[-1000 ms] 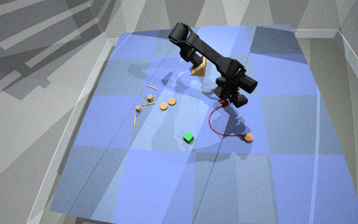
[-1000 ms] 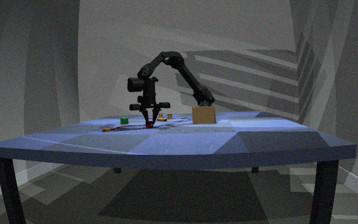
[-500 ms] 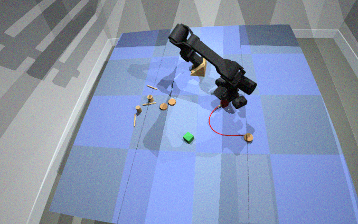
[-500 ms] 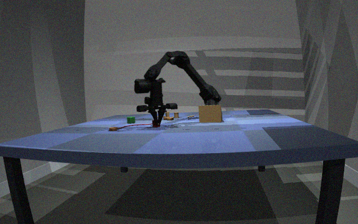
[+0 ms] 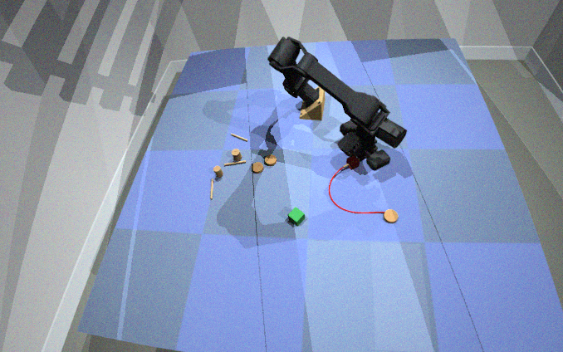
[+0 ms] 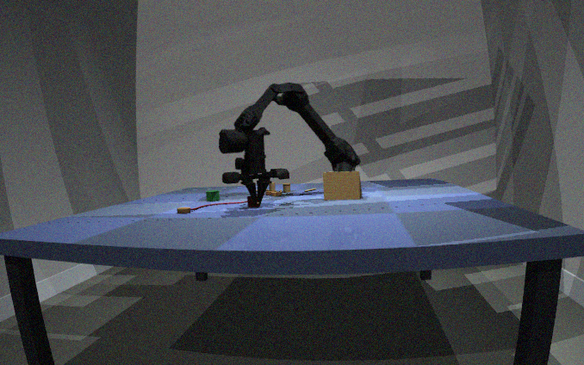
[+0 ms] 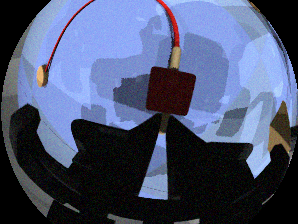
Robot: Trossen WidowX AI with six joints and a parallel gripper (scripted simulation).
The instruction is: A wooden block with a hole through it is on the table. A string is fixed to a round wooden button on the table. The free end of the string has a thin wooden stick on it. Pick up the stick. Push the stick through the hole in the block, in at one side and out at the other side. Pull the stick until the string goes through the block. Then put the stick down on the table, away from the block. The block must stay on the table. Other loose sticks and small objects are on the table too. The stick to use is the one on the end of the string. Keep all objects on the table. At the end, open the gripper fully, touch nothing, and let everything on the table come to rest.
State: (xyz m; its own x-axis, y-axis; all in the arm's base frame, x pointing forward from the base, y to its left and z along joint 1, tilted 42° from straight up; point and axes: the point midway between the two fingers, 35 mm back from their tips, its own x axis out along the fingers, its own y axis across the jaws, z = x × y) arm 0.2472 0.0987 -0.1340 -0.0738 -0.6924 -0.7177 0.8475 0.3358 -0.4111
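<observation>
Now: the red cube 30 mm to the right of my gripper tip, 20 mm ahead of it and 10 mm above it. Round my gripper tip: thin wooden stick: 40 mm to the right, 20 mm ahead, 10 mm above; green cube: 210 mm ahead, 200 mm to the right, 10 mm above; round wooden button: 200 mm ahead, 80 mm to the left.
</observation>
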